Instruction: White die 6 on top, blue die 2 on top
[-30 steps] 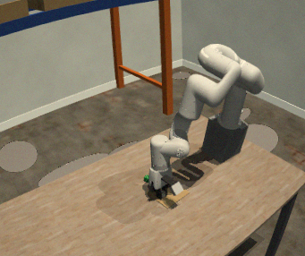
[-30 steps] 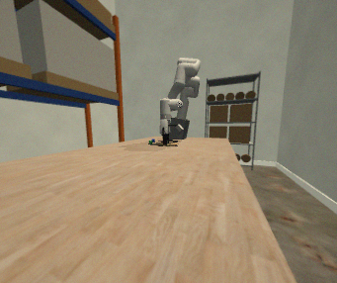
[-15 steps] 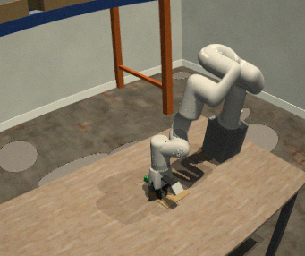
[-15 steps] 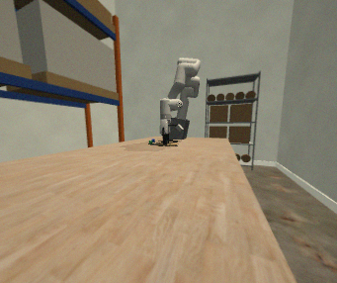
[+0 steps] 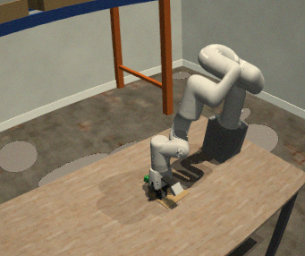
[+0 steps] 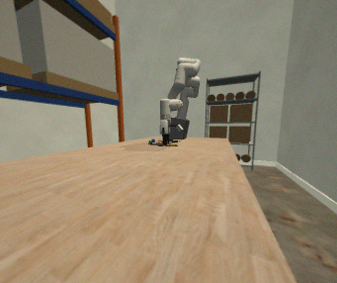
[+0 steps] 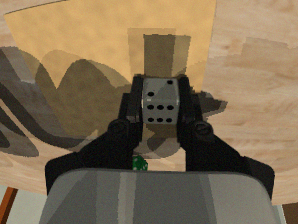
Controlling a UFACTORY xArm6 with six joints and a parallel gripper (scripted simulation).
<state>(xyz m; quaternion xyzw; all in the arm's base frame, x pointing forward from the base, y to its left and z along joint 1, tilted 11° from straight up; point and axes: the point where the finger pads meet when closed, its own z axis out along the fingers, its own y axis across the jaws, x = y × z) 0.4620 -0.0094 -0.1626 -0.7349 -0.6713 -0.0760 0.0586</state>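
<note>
Now: the white die 10 mm below my hand. Also, from my hand: blue die 150 mm to the right, 150 mm behind, 20 mm below; then green die 130 mm to the right, 40 mm behind, 20 mm below; then tan mat 40 mm behind, 30 mm below.
</note>
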